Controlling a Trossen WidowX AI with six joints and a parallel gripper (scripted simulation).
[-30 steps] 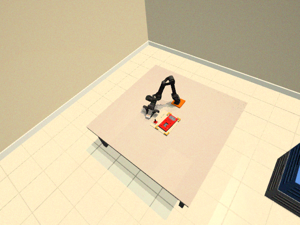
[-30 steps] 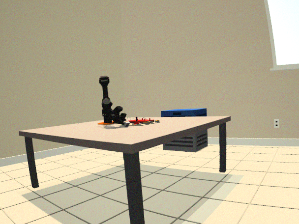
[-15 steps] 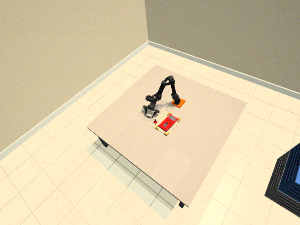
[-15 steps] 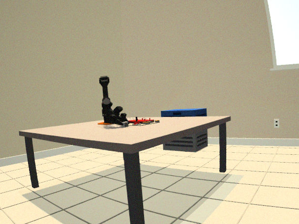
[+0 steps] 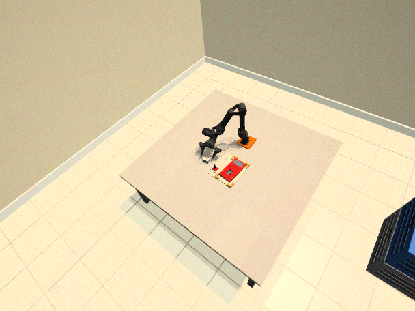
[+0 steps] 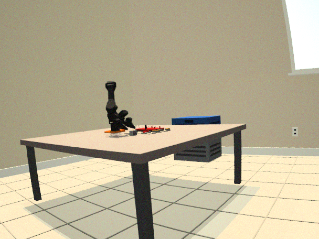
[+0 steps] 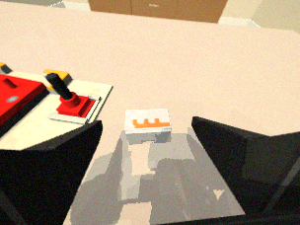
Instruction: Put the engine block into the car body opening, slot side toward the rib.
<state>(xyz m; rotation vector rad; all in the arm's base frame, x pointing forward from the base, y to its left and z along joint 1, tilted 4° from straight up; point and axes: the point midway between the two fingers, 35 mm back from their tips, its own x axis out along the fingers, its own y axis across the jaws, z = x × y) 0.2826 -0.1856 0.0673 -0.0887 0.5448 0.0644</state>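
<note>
My gripper tip is now 10 mm short of the engine block and 30 mm above it.
</note>
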